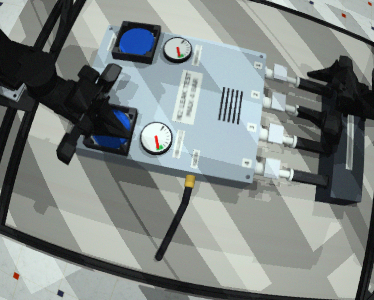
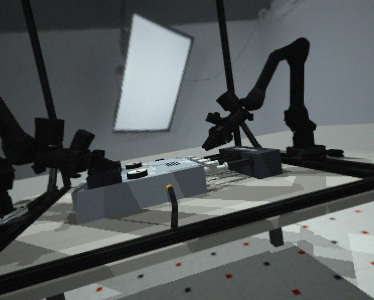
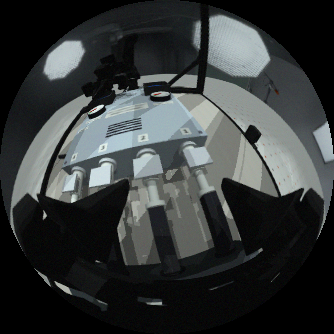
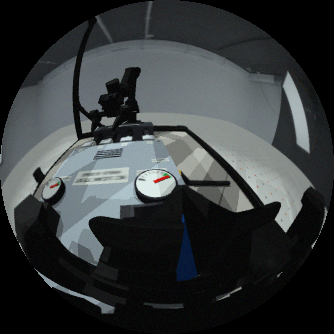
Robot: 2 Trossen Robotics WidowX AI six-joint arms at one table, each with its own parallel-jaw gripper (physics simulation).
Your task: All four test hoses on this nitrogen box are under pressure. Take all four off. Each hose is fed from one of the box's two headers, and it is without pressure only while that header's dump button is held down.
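Places are measured from the left arm's base along level axes (x ahead, y down, z left), in centimetres.
Pixels of known places: left gripper, fingertip midpoint: (image 1: 302, 91) (image 2: 203, 148) (image 3: 176, 183) (image 4: 100, 130); right gripper, fingertip midpoint: (image 1: 130, 137) (image 2: 120, 165) (image 3: 92, 98) (image 4: 179, 188); left arm's base, origin of the base link: (image 2: 304, 146) (image 4: 131, 121); right arm's base, origin of the base link: (image 3: 133, 88).
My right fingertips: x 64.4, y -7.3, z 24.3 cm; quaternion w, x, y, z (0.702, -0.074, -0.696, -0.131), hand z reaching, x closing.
Ahead of a thing's pixels: the offset from my right fingertips to its top centre. "spot": to the spot under its first point.
The pale blue nitrogen box (image 1: 215, 65) (image 2: 145, 192) (image 3: 175, 112) has four hoses in white fittings: hose 1 {spot: dy +5.6, dx -28.6, dz -28.9 cm} (image 1: 312, 86) (image 3: 212, 212), hose 2 {spot: dy +5.6, dx -29.2, dz -22.4 cm} (image 3: 160, 225), hose 3 {spot: dy +5.6, dx -31.9, dz -15.6 cm} (image 1: 310, 144) and hose 4 {spot: dy +5.7, dx -34.3, dz -9.1 cm} (image 1: 310, 177). My right gripper (image 1: 125, 132) (image 4: 179, 188) is shut and empty, over the header 2 dump button {dy +2.5, dx +4.6, dz -0.5 cm} (image 1: 120, 121) (image 4: 186, 265). Contact and button depth are hidden. The header 1 dump button {dy +2.5, dx +9.2, dz -18.9 cm} (image 1: 136, 42) is uncovered. Both gauges (image 1: 177, 49) (image 1: 156, 138) have red needles at the green mark. My left gripper (image 1: 304, 92) (image 3: 176, 183) is open, above hoses 1 and 2.
The dark hose block {spot: dy +4.1, dx -42.1, dz -9.4 cm} (image 1: 342, 189) (image 2: 267, 165) stands beyond the fittings, partly under the left arm. A black supply hose {spot: dy +10.7, dx -13.2, dz +9.9 cm} (image 1: 174, 225) (image 2: 174, 207) with a brass end leaves the box's near side. Black frame rails (image 1: 100, 260) (image 2: 200, 229) edge the table.
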